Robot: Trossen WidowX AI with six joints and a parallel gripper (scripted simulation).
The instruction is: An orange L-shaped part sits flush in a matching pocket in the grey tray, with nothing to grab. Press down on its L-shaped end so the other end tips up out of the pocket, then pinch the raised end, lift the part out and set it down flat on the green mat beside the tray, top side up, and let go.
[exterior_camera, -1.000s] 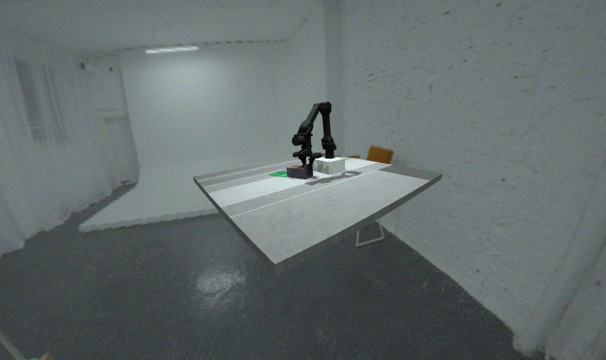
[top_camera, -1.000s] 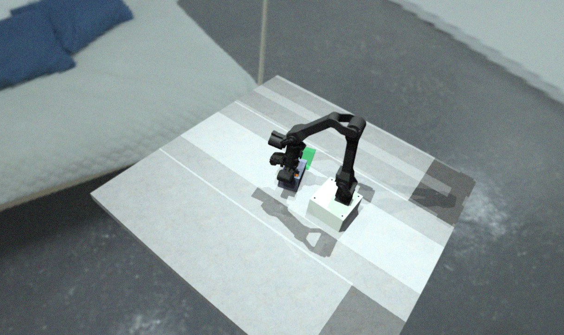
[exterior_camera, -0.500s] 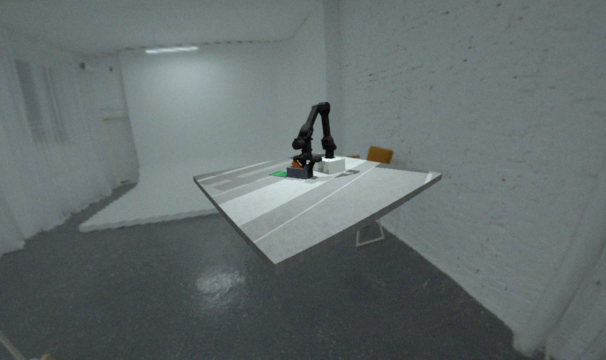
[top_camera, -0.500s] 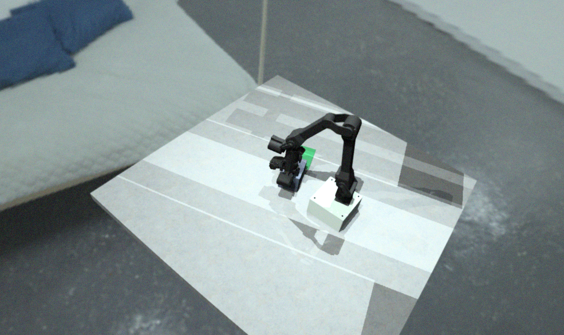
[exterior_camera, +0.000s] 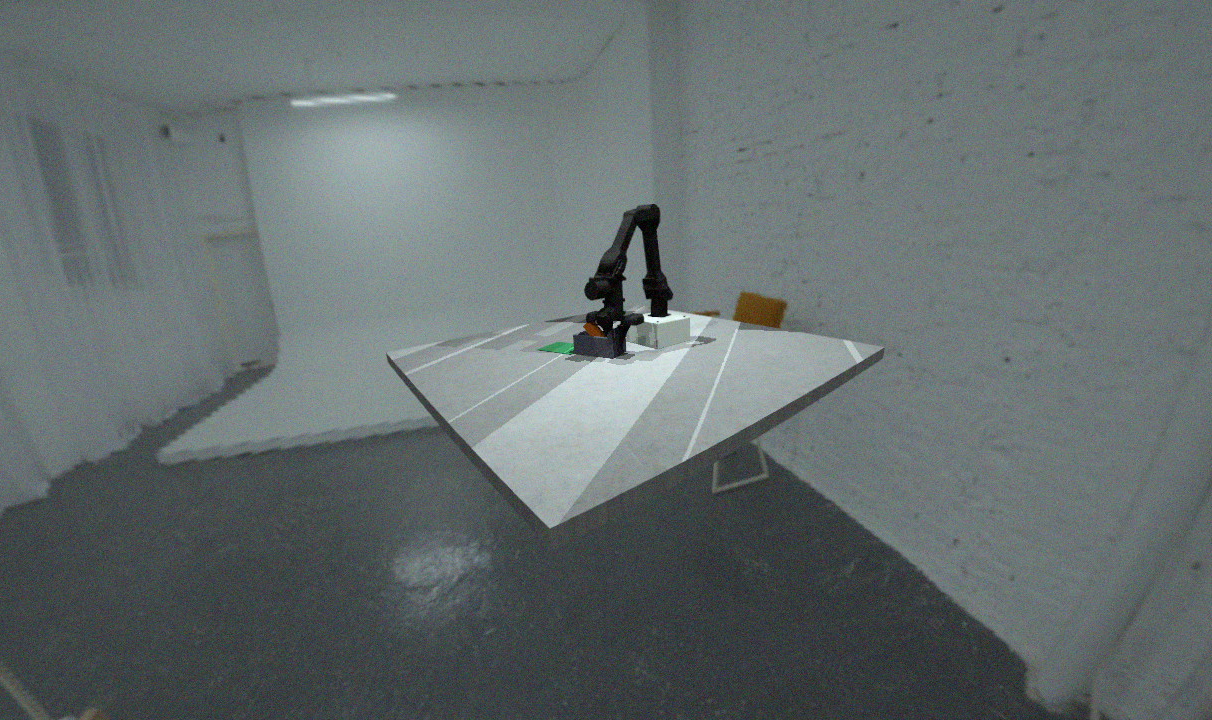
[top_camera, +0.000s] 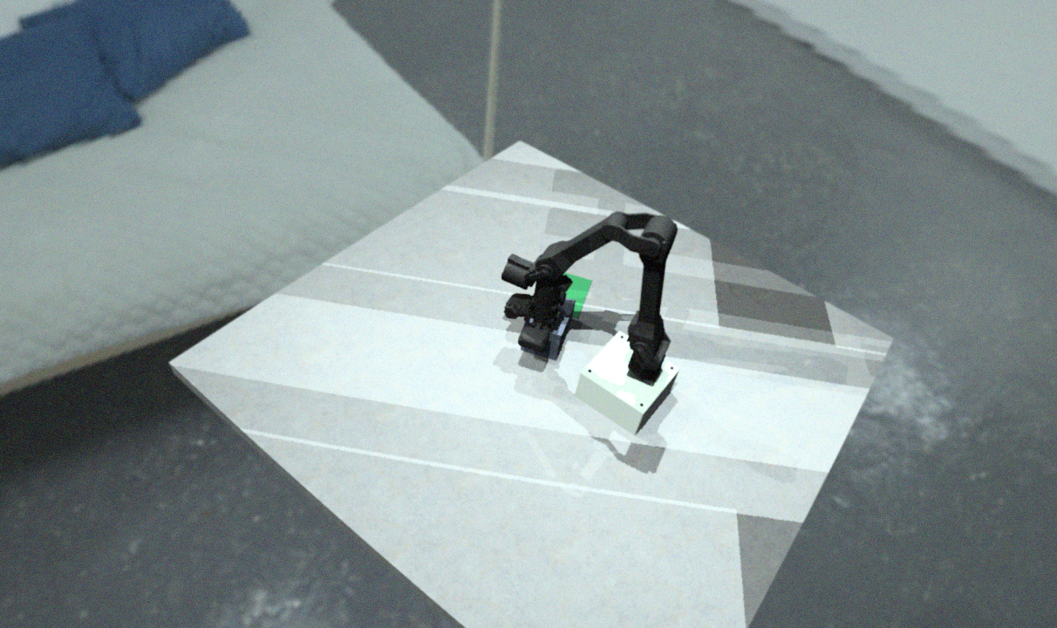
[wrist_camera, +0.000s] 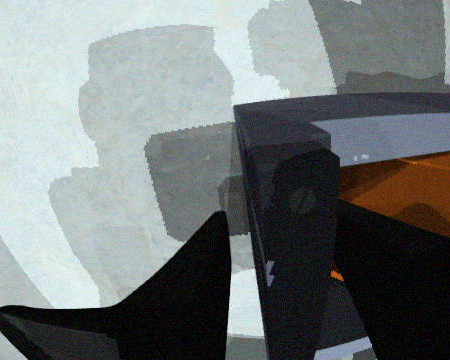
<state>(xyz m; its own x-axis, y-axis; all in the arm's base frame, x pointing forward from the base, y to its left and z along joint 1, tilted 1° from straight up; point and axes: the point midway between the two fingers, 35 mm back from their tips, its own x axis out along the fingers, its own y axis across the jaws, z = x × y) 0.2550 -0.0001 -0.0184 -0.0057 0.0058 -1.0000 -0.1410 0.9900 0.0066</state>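
The orange L-shaped part lies 50 mm to the right of my gripper tip and 10 mm above it. Round my gripper tip: green mat 30 mm ahead, 220 mm to the right, 50 mm below.
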